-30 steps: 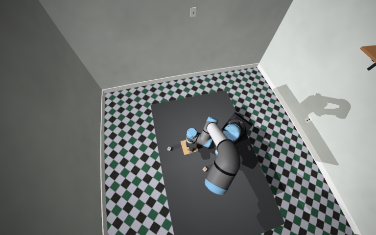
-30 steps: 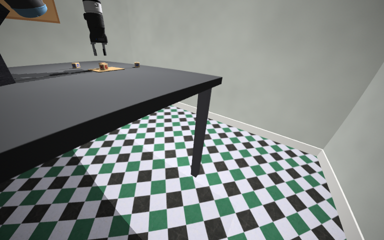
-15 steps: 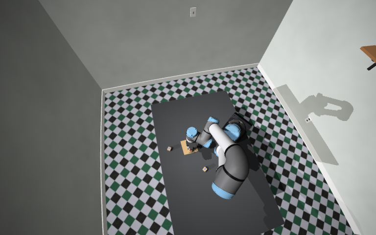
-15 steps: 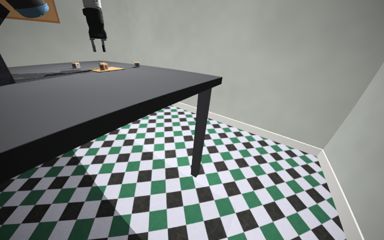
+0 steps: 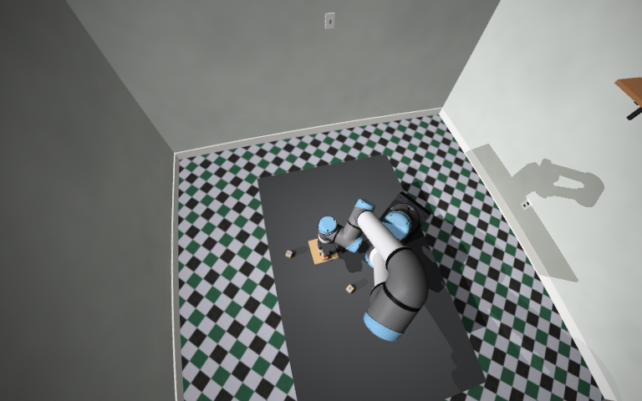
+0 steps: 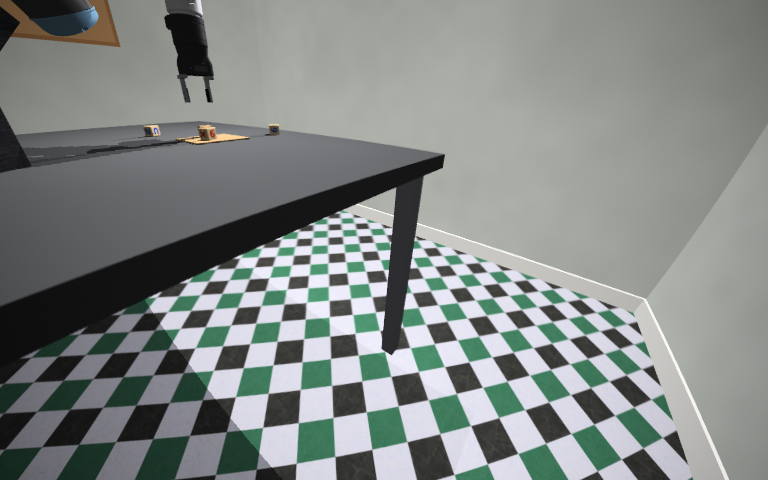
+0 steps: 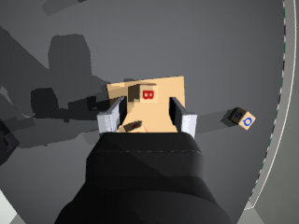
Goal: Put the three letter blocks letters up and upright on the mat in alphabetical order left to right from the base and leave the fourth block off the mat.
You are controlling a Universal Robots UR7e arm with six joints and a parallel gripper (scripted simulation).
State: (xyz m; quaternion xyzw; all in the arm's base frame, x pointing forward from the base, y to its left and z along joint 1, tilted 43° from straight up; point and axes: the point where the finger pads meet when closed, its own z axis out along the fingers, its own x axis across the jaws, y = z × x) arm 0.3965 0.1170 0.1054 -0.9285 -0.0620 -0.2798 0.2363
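Now: the G block 9 cm below my hand and 8 cm to the right of it. Round my hand: mat: 11 cm below, 5 cm to the right, 1 cm ahead.
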